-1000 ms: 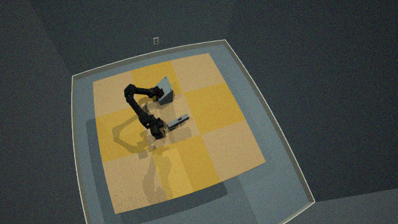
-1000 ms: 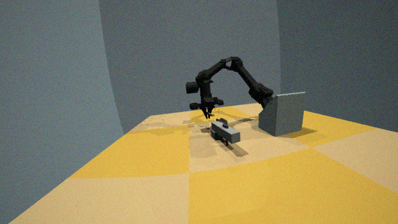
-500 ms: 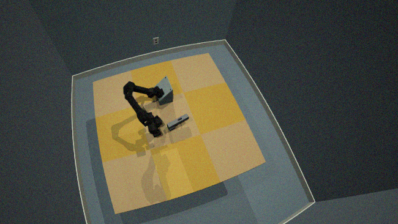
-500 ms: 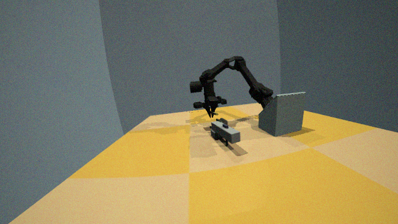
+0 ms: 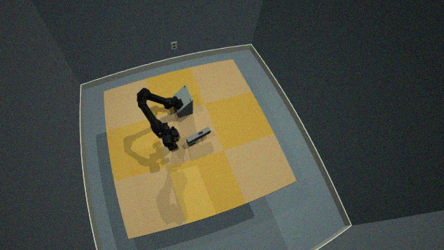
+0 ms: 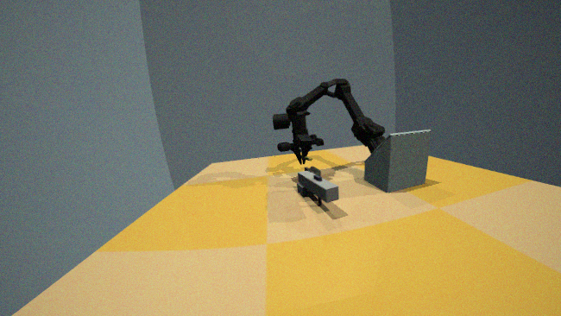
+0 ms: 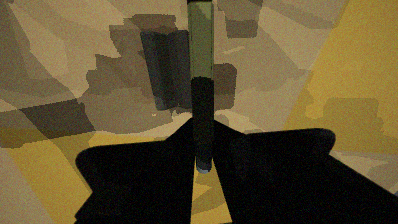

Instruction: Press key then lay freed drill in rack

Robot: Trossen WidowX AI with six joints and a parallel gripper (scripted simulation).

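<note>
My gripper tip is now 4 cm to the right of the drill and 4 cm below it. From my gripper tip the other things lie so: grey block 3 cm ahead, 22 cm to the left, 1 cm below; low box 3 cm behind, 4 cm to the left, 3 cm below; dark key 2 cm ahead, 24 cm to the left.
</note>
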